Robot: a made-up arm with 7 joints.
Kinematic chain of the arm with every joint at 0, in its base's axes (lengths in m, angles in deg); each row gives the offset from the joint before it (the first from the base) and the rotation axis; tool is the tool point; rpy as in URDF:
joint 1: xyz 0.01 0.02 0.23 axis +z
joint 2: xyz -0.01 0 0.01 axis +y
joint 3: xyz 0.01 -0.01 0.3 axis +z
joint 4: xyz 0.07 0.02 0 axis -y
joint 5: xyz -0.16 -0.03 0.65 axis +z
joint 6: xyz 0 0 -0.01 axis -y
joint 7: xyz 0.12 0 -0.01 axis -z
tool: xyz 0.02 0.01 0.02 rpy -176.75 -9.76 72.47
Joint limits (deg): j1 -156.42..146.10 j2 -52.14..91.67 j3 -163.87..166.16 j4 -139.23..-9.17 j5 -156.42..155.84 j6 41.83..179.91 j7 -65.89..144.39
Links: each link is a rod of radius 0.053 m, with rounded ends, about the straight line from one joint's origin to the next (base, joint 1, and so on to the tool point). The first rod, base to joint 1, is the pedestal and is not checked.
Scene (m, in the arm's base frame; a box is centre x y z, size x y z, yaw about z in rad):
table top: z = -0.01
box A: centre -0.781 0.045 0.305 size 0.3 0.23 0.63 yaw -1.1
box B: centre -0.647 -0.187 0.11 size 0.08 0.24 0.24 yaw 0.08
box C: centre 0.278 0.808 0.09 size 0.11 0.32 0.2 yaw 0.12
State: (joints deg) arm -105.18 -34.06 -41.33 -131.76 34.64 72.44 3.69
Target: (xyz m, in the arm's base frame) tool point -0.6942 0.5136 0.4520
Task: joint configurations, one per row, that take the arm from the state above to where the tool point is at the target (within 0.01 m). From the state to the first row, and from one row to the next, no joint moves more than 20 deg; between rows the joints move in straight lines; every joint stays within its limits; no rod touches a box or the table.
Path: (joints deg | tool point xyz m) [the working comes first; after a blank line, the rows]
Joints at the target: -123.26 -39.71 -82.47 -110.66 35.17 83.30 4.85
Straight joint move there: touches box A.

1: -106.58 -27.86 -45.34 -112.98 28.26 72.44 2.51 | -0.6963 -0.2616 0.6318
2: -107.98 -21.66 -49.35 -94.20 21.88 72.43 1.34 | -0.7282 -0.1458 0.8016
3: -109.38 -15.47 -53.36 -75.42 15.49 72.43 0.16 | -0.6890 -0.0453 0.9698
4: -110.78 -9.27 -57.36 -56.64 9.11 72.43 -1.01 | -0.5823 0.0154 1.1226
5: -112.18 -3.07 -61.37 -37.86 2.73 72.42 -2.19 | -0.4213 0.0209 1.2419
6: -113.58 3.13 -65.38 -19.08 -3.65 72.42 -3.37 | -0.2264 -0.0324 1.3080
7: -115.51 -5.44 -68.80 -37.40 4.11 74.60 -1.72 | -0.3931 0.1407 1.2502
8: -117.45 -14.01 -72.22 -55.71 11.88 76.77 -0.08 | -0.5266 0.3159 1.1194
9: -119.39 -22.57 -75.64 -74.03 19.64 78.95 1.56 | -0.6209 0.4557 0.9254
10: -121.33 -31.14 -79.05 -92.35 27.41 81.12 3.21 | -0.6756 0.5280 0.6917
11: -123.26 -39.71 -82.47 -110.66 35.17 83.30 4.85 | -0.6942 0.5136 0.4521

